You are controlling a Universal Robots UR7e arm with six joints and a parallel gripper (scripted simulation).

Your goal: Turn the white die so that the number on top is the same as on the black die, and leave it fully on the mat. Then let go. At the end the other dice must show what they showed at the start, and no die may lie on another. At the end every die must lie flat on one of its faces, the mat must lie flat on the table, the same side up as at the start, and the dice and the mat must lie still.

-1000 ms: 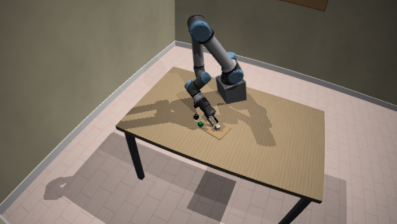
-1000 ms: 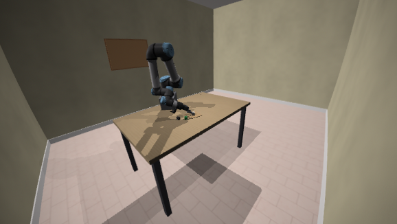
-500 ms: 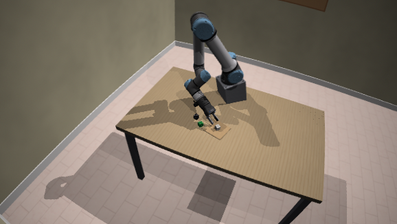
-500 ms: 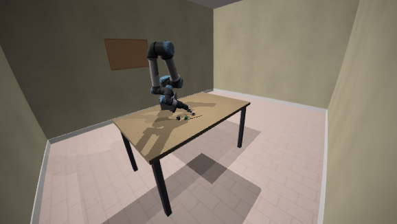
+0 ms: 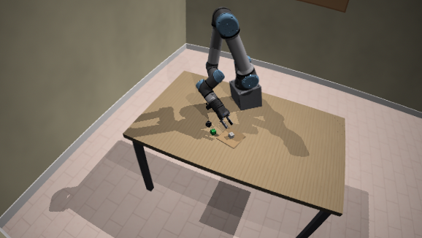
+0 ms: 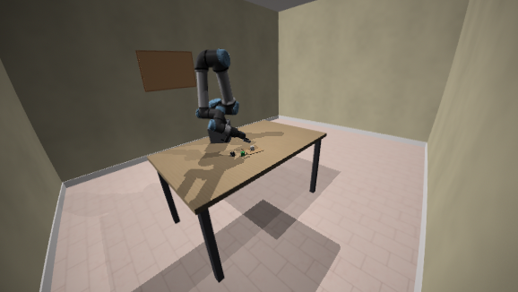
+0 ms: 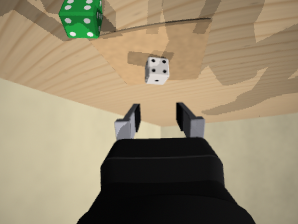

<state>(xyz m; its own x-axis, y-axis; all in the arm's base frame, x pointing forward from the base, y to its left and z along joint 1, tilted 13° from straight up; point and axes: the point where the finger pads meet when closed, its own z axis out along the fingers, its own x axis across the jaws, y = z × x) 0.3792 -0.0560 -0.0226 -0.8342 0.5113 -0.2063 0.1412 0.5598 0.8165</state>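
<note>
The white die lies 2 cm ahead of my hand, 3 cm to the left of it and 7 cm below it. The rest, counted from my hand: tan mat (2 cm ahead, 3 cm to the left, 9 cm below); then green die (2 cm ahead, 9 cm to the right, 8 cm below); then black die (5 cm behind, 14 cm to the right, 8 cm below).
</note>
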